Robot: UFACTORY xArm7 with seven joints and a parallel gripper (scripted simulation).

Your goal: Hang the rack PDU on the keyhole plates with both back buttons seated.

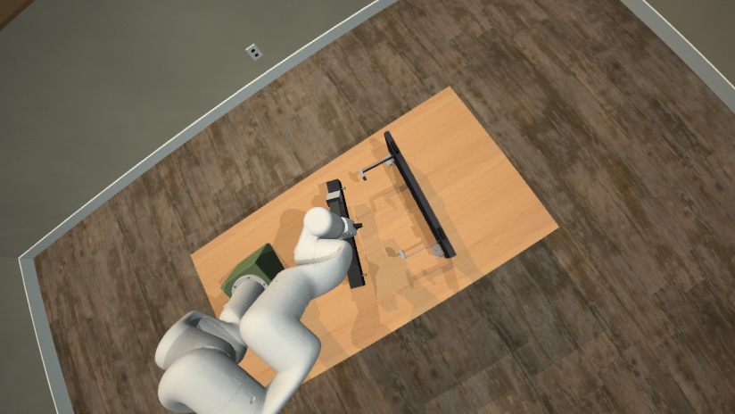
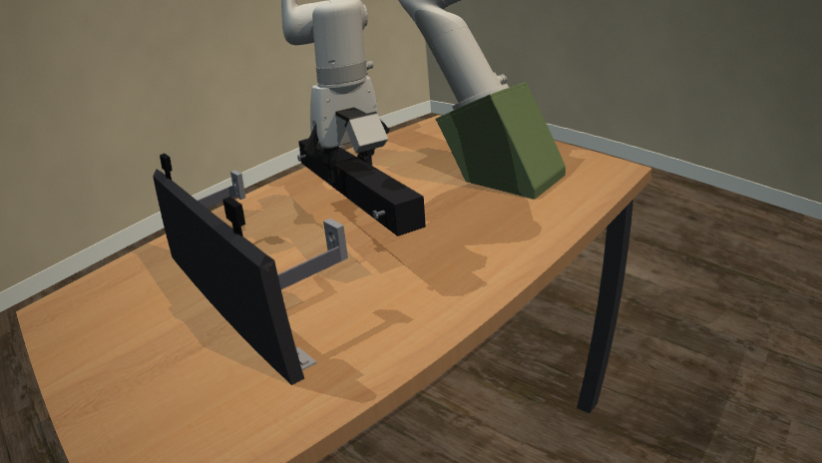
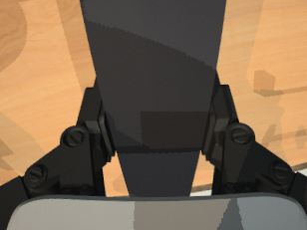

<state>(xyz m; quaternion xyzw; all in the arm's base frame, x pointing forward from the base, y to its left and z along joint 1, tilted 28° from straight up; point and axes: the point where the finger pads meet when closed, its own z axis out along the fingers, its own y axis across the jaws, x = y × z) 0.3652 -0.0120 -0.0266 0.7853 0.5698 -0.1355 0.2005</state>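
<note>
Now: hand 20 mm short of the rack PDU, 10 mm to the left of it and 10 mm above it. Also, from my hand: black upright panel: 270 mm ahead, 30 mm to the right, 40 mm below.
</note>
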